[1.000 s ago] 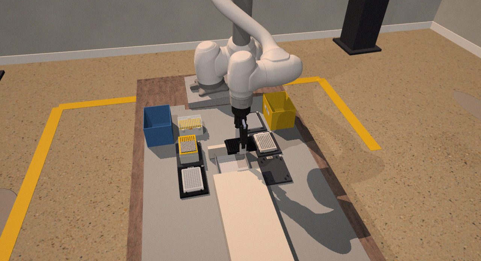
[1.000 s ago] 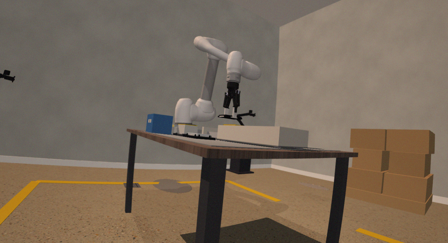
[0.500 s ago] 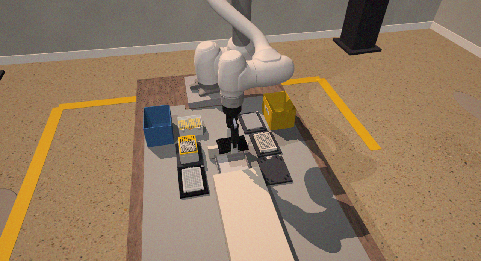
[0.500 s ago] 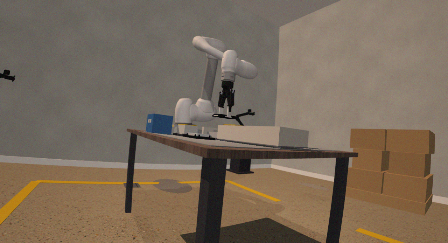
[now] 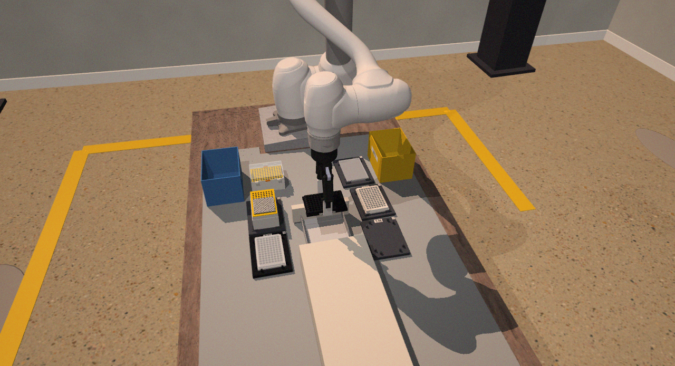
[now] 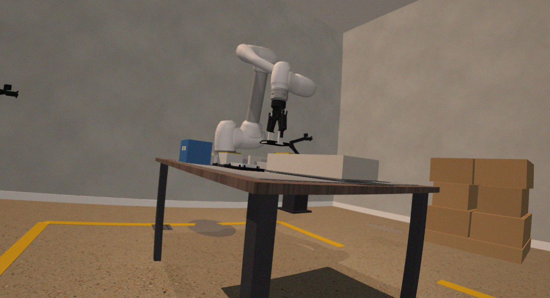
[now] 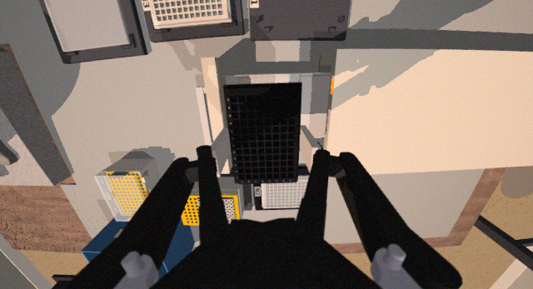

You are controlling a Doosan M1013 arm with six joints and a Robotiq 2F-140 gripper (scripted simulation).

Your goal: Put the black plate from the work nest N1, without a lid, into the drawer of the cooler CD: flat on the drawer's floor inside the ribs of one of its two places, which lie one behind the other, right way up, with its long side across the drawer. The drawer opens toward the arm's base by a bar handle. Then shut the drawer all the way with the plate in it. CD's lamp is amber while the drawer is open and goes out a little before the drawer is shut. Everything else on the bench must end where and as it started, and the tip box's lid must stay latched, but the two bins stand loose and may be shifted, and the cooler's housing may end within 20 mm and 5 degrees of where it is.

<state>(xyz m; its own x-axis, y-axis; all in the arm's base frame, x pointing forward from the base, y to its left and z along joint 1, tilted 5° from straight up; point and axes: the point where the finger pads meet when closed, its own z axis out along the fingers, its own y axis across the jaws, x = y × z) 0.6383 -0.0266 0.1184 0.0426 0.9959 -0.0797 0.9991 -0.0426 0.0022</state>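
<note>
The drawer is 140 mm below my hand and 40 mm ahead of it. From my hand the other things lie so: work nest N1: 180 mm to the left, 160 mm below, 70 mm ahead; then cooler CD: 170 mm ahead, 130 mm below, 10 mm to the right; then black plate: 20 mm below.
</note>
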